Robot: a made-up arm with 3 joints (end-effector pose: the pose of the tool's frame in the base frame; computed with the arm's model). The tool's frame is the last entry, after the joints. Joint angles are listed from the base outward.
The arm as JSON. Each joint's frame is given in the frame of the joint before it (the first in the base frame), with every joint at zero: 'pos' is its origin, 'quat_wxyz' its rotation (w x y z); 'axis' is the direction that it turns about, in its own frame. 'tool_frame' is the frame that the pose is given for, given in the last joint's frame.
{
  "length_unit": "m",
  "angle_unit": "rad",
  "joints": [
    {
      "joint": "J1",
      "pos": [
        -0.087,
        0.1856,
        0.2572
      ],
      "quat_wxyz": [
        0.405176,
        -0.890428,
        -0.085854,
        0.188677
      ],
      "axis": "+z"
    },
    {
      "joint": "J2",
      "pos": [
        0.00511,
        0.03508,
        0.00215
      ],
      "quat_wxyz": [
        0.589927,
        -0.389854,
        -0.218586,
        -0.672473
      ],
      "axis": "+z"
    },
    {
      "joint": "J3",
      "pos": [
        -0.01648,
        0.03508,
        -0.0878
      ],
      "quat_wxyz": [
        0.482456,
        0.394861,
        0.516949,
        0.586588
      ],
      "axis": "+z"
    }
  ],
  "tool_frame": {
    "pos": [
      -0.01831,
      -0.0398,
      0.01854
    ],
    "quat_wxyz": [
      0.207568,
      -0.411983,
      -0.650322,
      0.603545
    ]
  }
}
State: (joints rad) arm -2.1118 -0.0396 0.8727
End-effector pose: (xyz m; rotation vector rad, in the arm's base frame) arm -0.1266 0.0983 0.3133 1.5326 0.5960 -0.8401
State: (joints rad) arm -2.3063 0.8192 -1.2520
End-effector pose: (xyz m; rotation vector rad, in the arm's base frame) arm -0.0859 0.1352 0.2629 -2.3051 -1.1501 -0.4491
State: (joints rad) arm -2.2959 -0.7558 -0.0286
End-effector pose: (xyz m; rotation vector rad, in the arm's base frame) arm -0.1018 0.0928 0.2526 1.7540 0.5561 0.7529
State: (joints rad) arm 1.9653 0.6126 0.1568
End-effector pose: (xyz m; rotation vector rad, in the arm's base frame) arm -0.0007 0.1301 0.2751 0.9866 1.5728 1.6875
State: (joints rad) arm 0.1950 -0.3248 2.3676
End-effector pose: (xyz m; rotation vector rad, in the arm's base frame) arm -0.0071 0.1991 0.2874 -2.1140 -0.0904 -2.1334
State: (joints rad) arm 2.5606 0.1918 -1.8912
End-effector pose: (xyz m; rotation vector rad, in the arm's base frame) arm -0.0695 0.1620 0.2685 0.0439 -1.3327 -1.7765
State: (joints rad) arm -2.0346 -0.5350 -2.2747
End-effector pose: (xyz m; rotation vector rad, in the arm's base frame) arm -0.0909 0.1716 0.2772 -1.1172 -1.3368 -2.1188
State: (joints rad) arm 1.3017 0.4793 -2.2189
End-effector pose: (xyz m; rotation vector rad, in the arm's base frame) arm -0.0726 0.1551 0.2713 1.4396 -1.2449 -0.9390
